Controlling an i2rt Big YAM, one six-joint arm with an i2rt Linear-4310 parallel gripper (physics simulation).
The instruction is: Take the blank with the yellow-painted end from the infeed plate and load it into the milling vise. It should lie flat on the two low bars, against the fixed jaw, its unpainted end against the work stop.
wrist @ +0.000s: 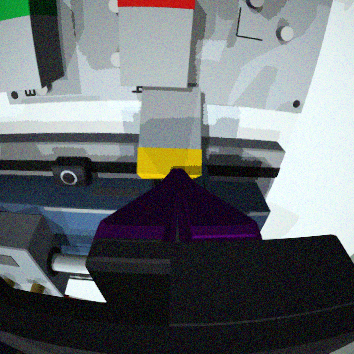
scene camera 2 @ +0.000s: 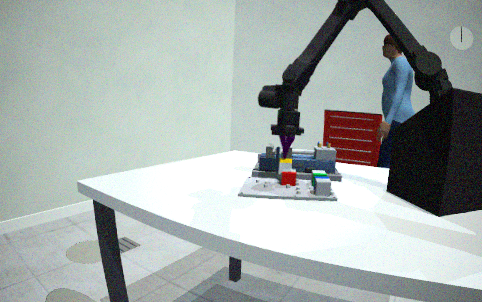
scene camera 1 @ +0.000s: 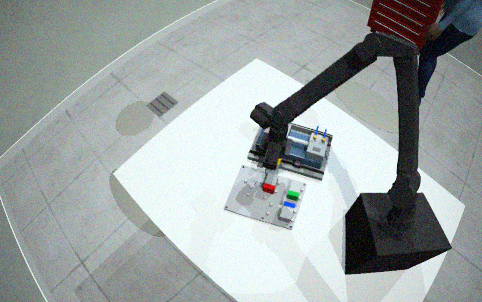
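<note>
The blank with the yellow-painted end (scene camera 1: pixel 279 161) (scene camera 2: pixel 285 161) (wrist: pixel 170 127) lies outside the jaws, across the gap between the infeed plate (scene camera 1: pixel 260 209) (scene camera 2: pixel 257 187) (wrist: pixel 225 75) and the milling vise (scene camera 1: pixel 300 160) (scene camera 2: pixel 310 162) (wrist: pixel 30 192). Its yellow end is over the vise's front edge, its unpainted end close to the red-ended blank. How it is supported is unclear. My gripper (scene camera 2: pixel 285 156) (wrist: pixel 176 176) is shut and empty, its purple fingertips together at or just above the yellow end. In scene camera 1 the arm hides the fingers and part of the vise, including the low bars.
The red-ended blank (scene camera 1: pixel 269 188) (scene camera 2: pixel 288 178) (wrist: pixel 156 45), a green-ended blank (scene camera 1: pixel 293 195) (wrist: pixel 15 50) and a blue-ended blank (scene camera 1: pixel 287 213) (scene camera 2: pixel 322 187) are on the infeed plate. A grey block with blue tubes (scene camera 1: pixel 317 144) stands on the vise's right. A person (scene camera 2: pixel 398 85) stands beyond the table.
</note>
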